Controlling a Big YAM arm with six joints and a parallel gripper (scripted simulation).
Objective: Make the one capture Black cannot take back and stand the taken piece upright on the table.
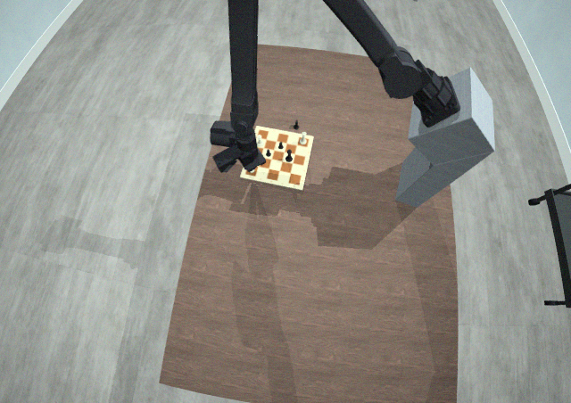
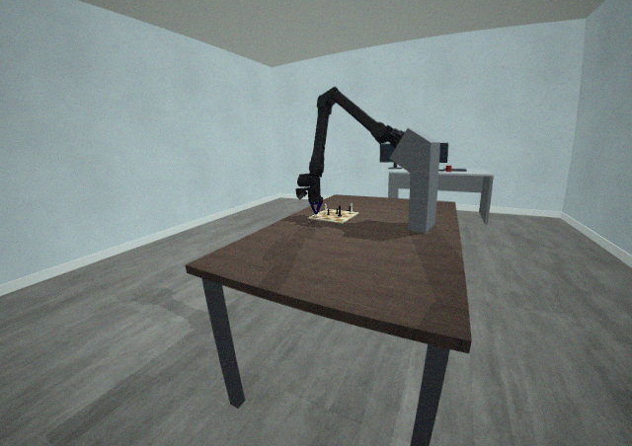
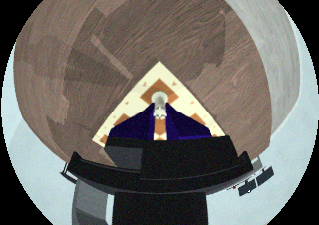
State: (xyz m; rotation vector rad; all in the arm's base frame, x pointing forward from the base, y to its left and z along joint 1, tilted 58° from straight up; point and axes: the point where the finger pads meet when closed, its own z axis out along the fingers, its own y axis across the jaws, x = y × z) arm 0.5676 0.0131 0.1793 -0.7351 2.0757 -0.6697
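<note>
The chessboard is 9 cm behind my hand, 5 cm to the right of it and 3 cm below it.
</note>
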